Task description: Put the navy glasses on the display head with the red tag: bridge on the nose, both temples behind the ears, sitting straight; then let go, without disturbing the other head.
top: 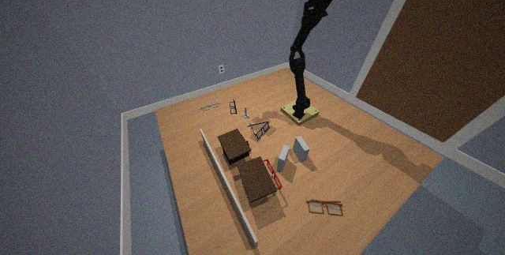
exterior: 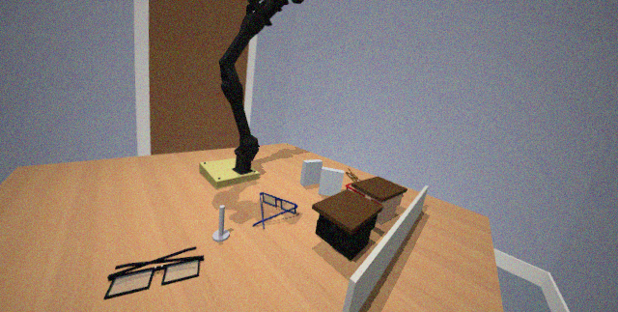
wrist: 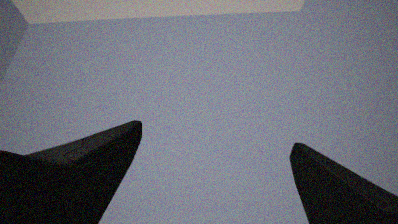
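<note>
My gripper tip is now 80 cm above the grey post, 38 cm to the left of it and 14 cm short of it. Round my gripper tip: dark head: 77 cm below, 37 cm ahead, 17 cm to the right; long white panel: 77 cm below, 54 cm ahead, 10 cm to the right; pale head: 77 cm below, 42 cm ahead, 5 cm to the left.
</note>
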